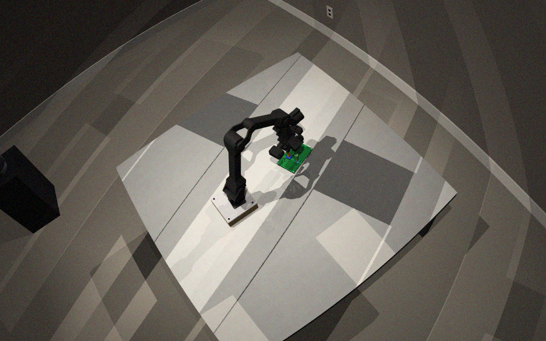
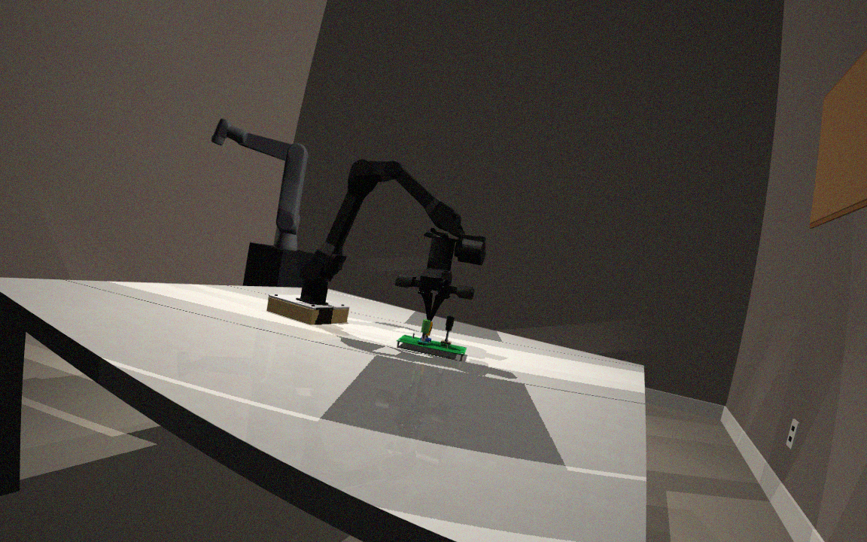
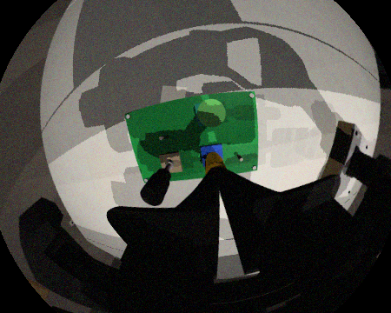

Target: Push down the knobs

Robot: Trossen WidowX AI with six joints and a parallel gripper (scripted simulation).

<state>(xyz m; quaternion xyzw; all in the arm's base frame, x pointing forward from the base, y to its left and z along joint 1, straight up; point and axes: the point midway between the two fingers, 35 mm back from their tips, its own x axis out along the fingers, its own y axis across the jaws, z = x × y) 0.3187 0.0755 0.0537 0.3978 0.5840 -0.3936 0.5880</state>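
The orange knob lies 20 mm below my gripper tip. From my gripper tip the other things lie so: black knob 40 mm ahead, 20 mm to the left.
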